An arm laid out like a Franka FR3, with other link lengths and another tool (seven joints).
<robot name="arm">
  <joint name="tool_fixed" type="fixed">
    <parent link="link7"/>
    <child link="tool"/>
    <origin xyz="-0.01 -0.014 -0.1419" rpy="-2.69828 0 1.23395"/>
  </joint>
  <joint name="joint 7" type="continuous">
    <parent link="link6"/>
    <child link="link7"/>
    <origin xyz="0.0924 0 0" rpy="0 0 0"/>
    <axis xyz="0 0 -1"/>
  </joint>
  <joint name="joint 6" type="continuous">
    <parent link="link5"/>
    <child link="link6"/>
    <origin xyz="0 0 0" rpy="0 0 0"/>
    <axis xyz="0 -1 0"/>
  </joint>
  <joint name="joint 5" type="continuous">
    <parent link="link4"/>
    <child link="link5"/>
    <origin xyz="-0.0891 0 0.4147" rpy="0 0 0"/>
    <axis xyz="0 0 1"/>
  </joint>
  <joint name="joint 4" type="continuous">
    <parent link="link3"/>
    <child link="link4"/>
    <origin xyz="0.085 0 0" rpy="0 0 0"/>
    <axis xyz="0 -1 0"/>
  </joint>
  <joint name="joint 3" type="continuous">
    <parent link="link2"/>
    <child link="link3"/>
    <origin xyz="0 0 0.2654" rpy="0 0 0"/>
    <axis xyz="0 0 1"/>
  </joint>
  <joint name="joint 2" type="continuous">
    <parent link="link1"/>
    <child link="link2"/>
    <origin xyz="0 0 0" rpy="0 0 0"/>
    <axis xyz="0 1 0"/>
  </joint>
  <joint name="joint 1" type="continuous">
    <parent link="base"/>
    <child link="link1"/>
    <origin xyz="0 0 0.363" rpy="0 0 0"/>
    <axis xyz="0 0 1"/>
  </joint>
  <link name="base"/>
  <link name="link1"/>
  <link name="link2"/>
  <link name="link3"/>
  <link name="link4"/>
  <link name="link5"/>
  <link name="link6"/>
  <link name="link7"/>
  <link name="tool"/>
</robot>
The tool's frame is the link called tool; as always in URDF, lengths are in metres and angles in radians. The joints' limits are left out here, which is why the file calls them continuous.
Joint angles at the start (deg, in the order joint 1, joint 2, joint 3, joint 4, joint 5, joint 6, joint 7):
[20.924, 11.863, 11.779, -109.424, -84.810, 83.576, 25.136]
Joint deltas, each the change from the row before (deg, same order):
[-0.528, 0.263, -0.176, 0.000, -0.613, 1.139, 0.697]
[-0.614, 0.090, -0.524, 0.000, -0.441, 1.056, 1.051]
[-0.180, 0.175, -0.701, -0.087, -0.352, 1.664, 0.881]
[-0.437, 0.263, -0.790, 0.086, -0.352, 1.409, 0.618]
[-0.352, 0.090, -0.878, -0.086, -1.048, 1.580, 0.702]
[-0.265, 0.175, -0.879, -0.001, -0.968, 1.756, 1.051]
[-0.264, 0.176, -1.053, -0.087, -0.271, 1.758, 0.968]
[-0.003, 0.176, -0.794, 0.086, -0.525, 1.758, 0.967]
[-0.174, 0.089, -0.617, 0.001, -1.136, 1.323, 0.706]
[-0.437, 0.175, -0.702, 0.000, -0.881, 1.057, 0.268]
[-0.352, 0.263, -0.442, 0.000, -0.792, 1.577, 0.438]
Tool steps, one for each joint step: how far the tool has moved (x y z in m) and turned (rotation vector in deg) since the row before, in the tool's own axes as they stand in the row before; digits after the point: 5 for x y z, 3 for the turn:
[0.00303, 0.00419, 0.00452, -0.545, 0.403, 0.404]
[0.00094, 0.00516, 0.00900, 0.021, 0.526, 0.923]
[0.00388, 0.00413, 0.00562, -0.584, 0.846, 0.357]
[0.00261, 0.00543, 0.00944, -0.070, 0.536, 0.327]
[0.00098, 0.00590, 0.00878, -0.716, 0.225, 0.557]
[0.00189, 0.00552, 0.00776, -0.846, 0.570, 0.735]
[0.00322, 0.00403, 0.01052, -0.155, 0.849, 0.432]
[0.00240, 0.00389, 0.00454, -0.819, 0.951, 0.511]
[0.00029, 0.00409, 0.00496, -1.009, 0.197, 0.495]
[0.00031, 0.00374, 0.00964, -0.313, -0.162, 0.116]
[0.00316, 0.00297, 0.00543, -0.841, 0.462, -0.112]

